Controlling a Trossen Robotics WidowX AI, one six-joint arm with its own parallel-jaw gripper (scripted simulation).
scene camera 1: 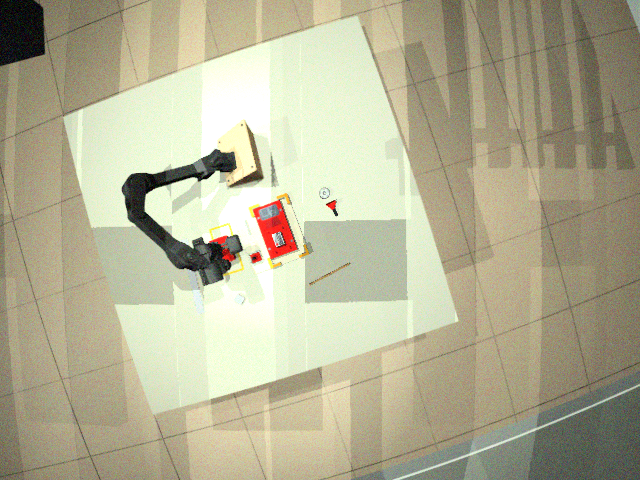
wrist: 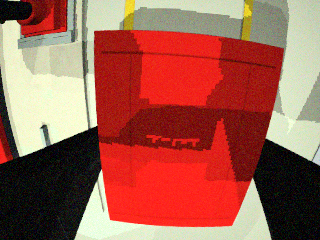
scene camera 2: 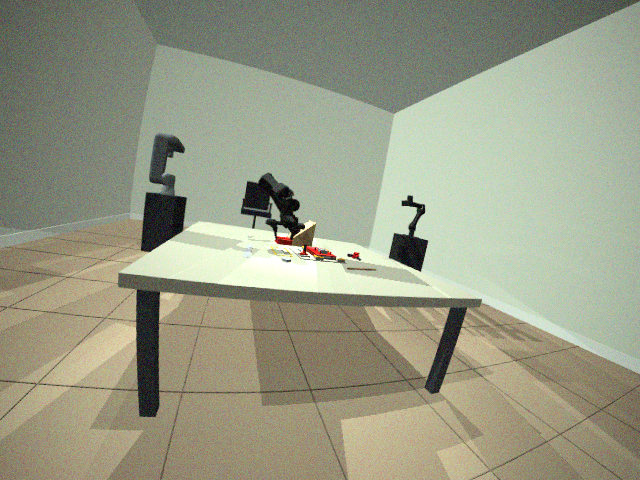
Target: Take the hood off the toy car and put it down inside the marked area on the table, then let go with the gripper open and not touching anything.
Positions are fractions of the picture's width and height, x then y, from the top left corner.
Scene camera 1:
red toy car: 0.42, 0.46
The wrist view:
my gripper: 0.56, 0.58
red hood: 0.57, 0.49, held by my gripper
